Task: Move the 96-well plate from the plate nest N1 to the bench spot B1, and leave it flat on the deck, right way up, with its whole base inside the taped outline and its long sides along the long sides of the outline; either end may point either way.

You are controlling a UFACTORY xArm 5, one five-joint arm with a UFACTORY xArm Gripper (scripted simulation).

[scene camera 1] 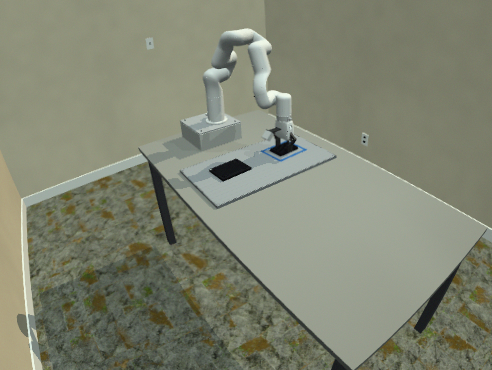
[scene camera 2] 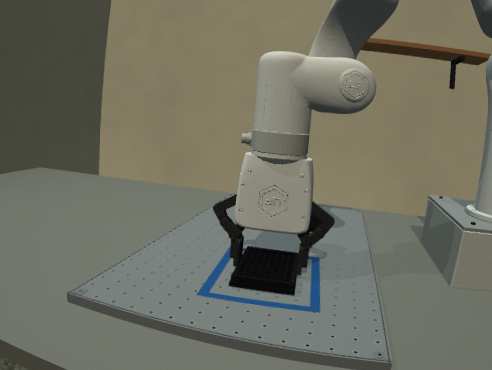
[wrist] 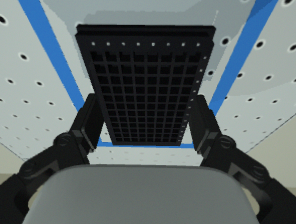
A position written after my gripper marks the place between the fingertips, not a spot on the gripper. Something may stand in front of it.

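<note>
My gripper (scene camera 2: 267, 267), also in the wrist view (wrist: 146, 105). Black 96-well plate (scene camera 2: 261, 269), in the wrist view too (wrist: 153, 110).
</note>
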